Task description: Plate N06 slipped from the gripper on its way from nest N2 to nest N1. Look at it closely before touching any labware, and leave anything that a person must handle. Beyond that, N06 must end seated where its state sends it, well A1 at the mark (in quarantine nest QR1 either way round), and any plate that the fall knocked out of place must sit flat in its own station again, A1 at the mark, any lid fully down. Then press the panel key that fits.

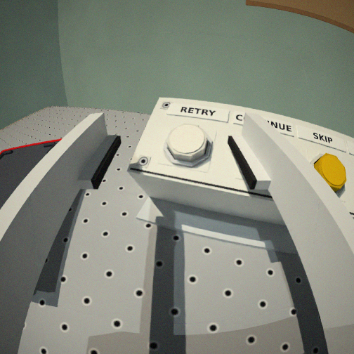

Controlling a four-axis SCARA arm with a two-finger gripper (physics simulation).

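Observation:
My gripper (pixel 173 125) is shut as far as it goes with nothing between its black-padded fingers, which still show a gap. The white key panel (pixel 156 137) stands ahead, partly behind the right finger. Its RETRY key (pixel 187 141) is a pale round button, seen between the two fingers. The CONTINUE label (pixel 280 126) is partly covered by the right finger, and its button is hidden. The SKIP label (pixel 322 137) is at the right, with a yellow button (pixel 331 171) below it. Plate N06, the nests and other plates do not show clearly.
The grey perforated deck (pixel 100 300) lies below, with finger shadows. A white triangle (pixel 149 209) is at the panel's front left. A dark red-edged area (pixel 22 167) is at the left, partly behind the left finger. A brown edge (pixel 310 15) shows at the upper right.

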